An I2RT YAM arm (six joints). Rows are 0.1 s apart.
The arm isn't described. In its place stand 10 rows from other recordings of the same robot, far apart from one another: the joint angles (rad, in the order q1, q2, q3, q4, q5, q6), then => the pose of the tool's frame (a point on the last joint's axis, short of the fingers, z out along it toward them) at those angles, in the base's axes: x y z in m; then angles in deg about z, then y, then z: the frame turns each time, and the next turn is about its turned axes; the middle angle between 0 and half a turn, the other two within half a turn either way.
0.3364, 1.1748, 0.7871, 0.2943, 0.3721, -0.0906 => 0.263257, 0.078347, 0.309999, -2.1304, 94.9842, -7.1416
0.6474, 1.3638, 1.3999, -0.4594, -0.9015, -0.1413 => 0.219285, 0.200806, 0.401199, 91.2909, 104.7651, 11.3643
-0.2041, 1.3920, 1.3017, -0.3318, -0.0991, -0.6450 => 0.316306, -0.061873, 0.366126, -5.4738, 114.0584, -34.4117
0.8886, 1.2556, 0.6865, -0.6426, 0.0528, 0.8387 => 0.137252, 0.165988, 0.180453, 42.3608, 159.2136, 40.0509
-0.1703, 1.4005, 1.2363, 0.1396, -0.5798, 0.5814 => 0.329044, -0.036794, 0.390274, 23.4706, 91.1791, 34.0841
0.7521, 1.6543, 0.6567, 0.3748, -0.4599, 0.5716 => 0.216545, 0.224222, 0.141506, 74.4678, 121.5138, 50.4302
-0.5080, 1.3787, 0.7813, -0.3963, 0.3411, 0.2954 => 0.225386, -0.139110, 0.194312, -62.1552, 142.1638, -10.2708
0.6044, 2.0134, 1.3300, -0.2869, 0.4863, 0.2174 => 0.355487, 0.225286, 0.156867, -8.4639, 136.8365, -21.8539
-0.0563, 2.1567, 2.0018, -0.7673, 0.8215, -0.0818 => 0.474429, -0.052845, 0.276655, -63.8917, 122.8751, -48.6940
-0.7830, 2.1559, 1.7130, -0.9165, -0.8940, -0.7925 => 0.326547, -0.285829, 0.188647, 35.5691, 127.7601, 29.2020
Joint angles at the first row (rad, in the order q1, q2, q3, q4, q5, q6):
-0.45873, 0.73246, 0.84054, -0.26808, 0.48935, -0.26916
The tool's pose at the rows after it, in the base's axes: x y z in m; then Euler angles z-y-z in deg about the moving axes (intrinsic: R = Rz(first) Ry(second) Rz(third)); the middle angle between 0 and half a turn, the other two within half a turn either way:
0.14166, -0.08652, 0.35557, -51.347, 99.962, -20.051
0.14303, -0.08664, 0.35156, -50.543, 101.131, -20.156
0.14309, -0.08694, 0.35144, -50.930, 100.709, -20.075
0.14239, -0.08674, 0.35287, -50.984, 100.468, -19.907
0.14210, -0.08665, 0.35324, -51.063, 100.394, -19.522
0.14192, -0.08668, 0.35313, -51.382, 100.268, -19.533
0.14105, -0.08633, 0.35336, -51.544, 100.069, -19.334
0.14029, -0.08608, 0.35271, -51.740, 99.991, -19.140
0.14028, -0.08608, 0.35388, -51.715, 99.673, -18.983
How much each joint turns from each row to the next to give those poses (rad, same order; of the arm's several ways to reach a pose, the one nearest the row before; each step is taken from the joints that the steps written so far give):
0.00005, 0.00002, -0.00127, -0.03024, -0.05890, -0.00006
-0.00002, 0.00357, -0.00683, -0.01063, -0.01547, 0.00422
-0.00005, -0.00079, -0.00397, 0.01060, 0.00719, -0.00033
-0.00067, -0.00189, 0.00366, -0.00098, 0.00062, 0.00111
0.00000, -0.00091, 0.00081, -0.00043, 0.00146, 0.00644
0.00057, -0.00089, -0.00151, 0.00247, 0.00620, 0.00014
0.00020, -0.00414, -0.00133, 0.00074, 0.00326, 0.00253
0.00000, -0.00425, -0.00402, 0.00096, 0.00347, 0.00348
-0.00003, 0.00023, 0.00226, 0.00411, -0.00001, 0.00005

